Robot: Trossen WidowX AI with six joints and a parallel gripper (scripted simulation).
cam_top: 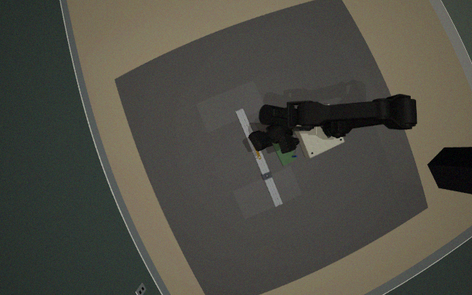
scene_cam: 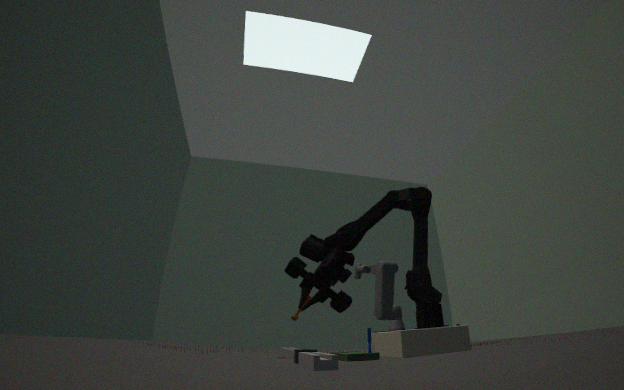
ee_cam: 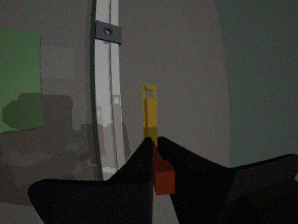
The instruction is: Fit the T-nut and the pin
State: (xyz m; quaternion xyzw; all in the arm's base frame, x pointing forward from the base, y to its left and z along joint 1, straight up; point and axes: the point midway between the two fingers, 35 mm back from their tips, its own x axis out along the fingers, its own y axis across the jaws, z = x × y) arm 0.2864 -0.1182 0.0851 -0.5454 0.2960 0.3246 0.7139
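The green tray lies 10 cm behind my gripper tip, 11 cm to the left of it and 11 cm below it. Round my gripper tip: brass T-nut (2 cm to the left); then blue pin (11 cm behind, 12 cm to the left, 9 cm below).
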